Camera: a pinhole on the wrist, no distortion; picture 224 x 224 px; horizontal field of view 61.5 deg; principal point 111.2 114.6 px. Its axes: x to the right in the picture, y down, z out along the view. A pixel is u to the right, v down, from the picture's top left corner.
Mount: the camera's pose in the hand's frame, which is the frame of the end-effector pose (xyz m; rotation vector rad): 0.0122 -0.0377 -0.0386 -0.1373 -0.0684 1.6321
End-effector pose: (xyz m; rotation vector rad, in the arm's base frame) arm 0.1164 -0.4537 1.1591 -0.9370 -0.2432 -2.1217
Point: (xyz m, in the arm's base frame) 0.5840 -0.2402 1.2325
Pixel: 198 196
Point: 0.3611 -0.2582 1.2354
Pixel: 151 187
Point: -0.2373 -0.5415 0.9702
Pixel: behind the camera
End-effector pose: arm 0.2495 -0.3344 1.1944 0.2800 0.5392 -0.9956
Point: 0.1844 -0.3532 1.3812
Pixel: 81 216
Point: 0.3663 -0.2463 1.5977
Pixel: 191 201
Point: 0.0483 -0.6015 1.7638
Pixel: 16 167
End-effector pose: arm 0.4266 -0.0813 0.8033 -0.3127 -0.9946 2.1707
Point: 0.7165 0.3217 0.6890
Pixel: behind the camera
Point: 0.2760 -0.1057 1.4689
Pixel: outside the picture
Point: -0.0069 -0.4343 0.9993
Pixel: 190 63
